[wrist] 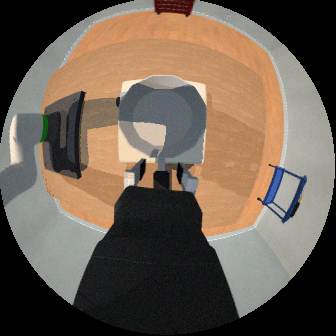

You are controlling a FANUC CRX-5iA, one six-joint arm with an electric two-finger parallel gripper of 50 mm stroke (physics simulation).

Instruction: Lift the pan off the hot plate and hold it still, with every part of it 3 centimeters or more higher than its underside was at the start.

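Where they show: gripper, fingertip midpoint: (pixel 161 166); arm's base, link origin: (pixel 51 127).
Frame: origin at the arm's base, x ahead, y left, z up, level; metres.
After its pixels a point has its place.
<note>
The grey round pan (pixel 162 107) @[y -0.015, x 0.538, z 0.047 m] sits on the square cream hot plate (pixel 128 154) @[y -0.135, x 0.452, z 0.036 m], near the middle of the wrist view. Its handle points toward my gripper; the black grip of the handle (pixel 161 179) @[y -0.176, x 0.542, z 0.098 m] lies between the two fingers, with a gap on each side. My gripper (pixel 161 166) @[y -0.135, x 0.541, z 0.142 m] is open, one finger left and one right of the handle, touching neither as far as I can see. The rear end of the handle is hidden by the gripper body. A small dark knob (pixel 118 102) @[y 0.015, x 0.411, z 0.020 m] shows at the hot plate's left edge.
The robot's base and arm (pixel 25 135) stand at the left on a dark mounting plate (pixel 63 135) @[y -0.056, x 0.122, z 0.000 m]. The wooden table (pixel 235 140) @[y -0.074, x 0.815, z -0.026 m] surrounds the hot plate. A blue cart (pixel 273 185) stands at the right on the floor, and a dark red object (pixel 174 6) shows at the top edge.
</note>
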